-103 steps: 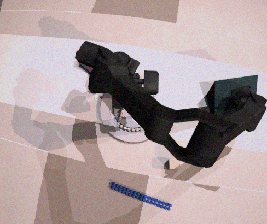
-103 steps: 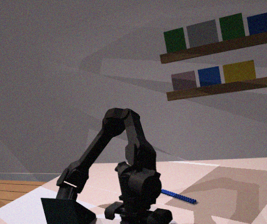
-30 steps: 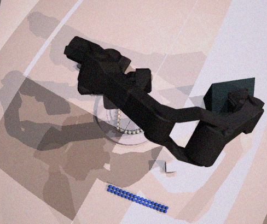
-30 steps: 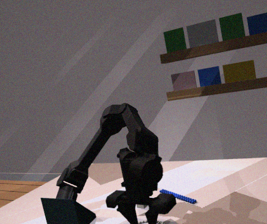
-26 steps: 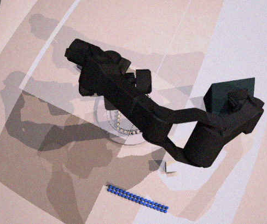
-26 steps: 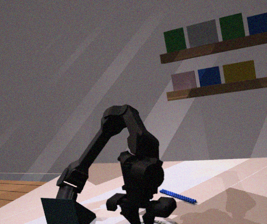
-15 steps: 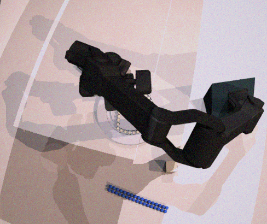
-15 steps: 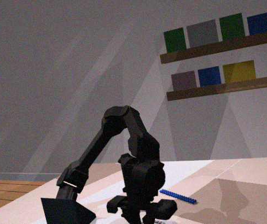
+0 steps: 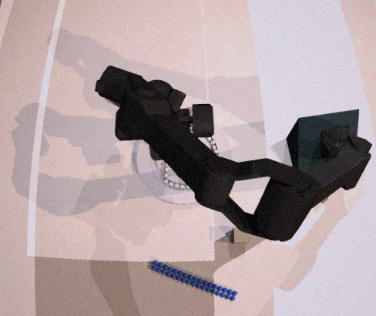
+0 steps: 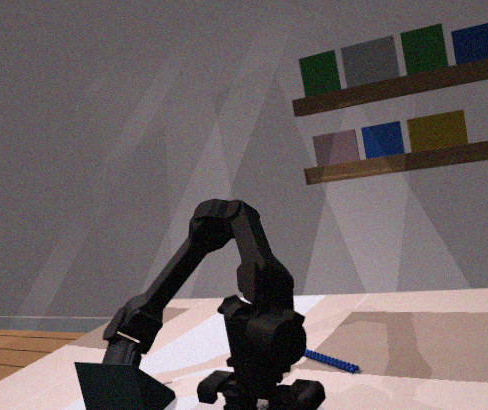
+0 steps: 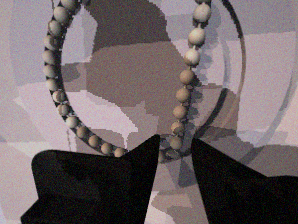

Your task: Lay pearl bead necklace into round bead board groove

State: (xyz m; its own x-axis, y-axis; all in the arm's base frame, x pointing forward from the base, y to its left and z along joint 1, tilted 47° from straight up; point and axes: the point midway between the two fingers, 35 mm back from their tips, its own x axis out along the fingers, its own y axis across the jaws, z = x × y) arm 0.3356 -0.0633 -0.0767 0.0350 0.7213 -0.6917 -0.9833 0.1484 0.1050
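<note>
Now: the round bead board 5 cm to the left of my gripper tip, 2 cm behind it and 1 cm below it. Round my gripper tip: small beige cube: 24 cm to the left, 10 cm behind; grey block: 12 cm to the right, 9 cm ahead, 1 cm below.
</note>
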